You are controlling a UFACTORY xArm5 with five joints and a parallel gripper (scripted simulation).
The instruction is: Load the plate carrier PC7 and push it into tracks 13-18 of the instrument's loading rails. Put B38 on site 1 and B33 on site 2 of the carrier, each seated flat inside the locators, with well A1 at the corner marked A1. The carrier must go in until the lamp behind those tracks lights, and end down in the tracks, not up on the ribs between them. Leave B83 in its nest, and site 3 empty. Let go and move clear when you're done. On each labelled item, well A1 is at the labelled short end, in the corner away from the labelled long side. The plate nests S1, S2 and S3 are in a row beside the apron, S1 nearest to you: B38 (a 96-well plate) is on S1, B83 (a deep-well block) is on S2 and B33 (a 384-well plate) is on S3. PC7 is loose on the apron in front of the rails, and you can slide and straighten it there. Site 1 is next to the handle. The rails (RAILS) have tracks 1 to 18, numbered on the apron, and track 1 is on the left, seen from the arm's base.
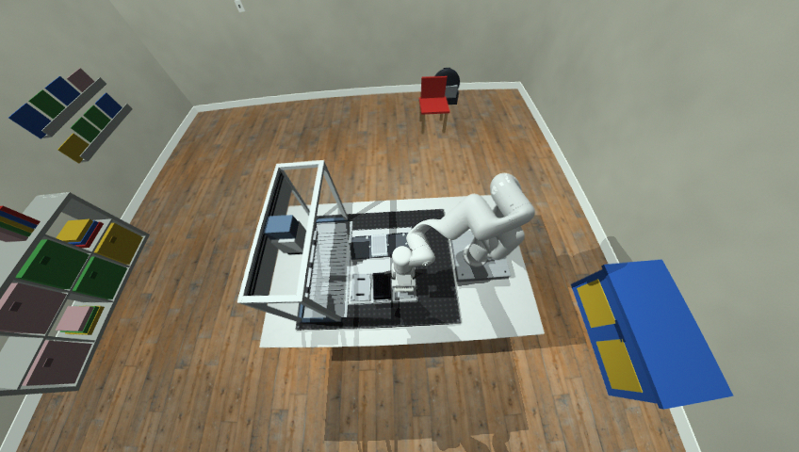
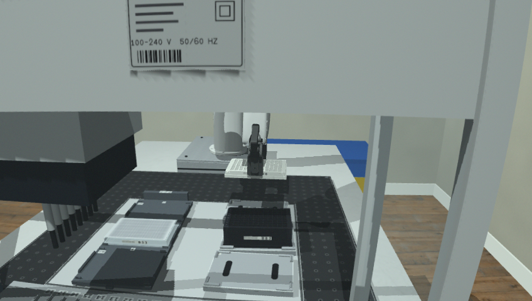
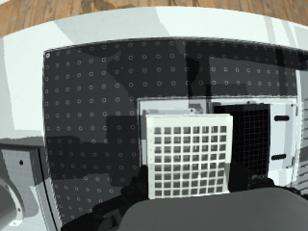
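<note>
Right now the plate nest S1 is 12 cm below my hand. Also, from my hand: white 96-well plate: 1 cm below.
</note>
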